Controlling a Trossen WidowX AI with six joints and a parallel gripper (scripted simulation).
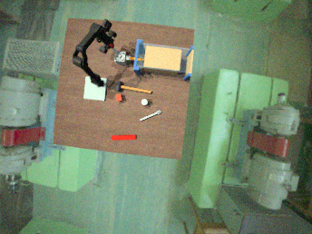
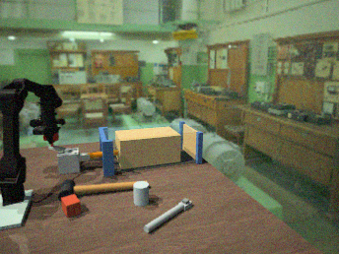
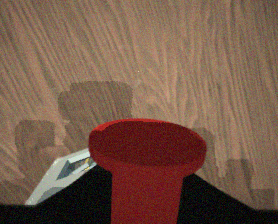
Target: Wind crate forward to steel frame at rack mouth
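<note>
Right now my gripper tip is 20 mm short of the winch handle, 30 mm to the left of it and 10 mm above it. The rest, counted from my gripper tip: red knob 20 mm above; winch 40 mm ahead, 80 mm to the right, 80 mm below; blue steel frame 220 mm ahead, 110 mm to the right, 10 mm below.
</note>
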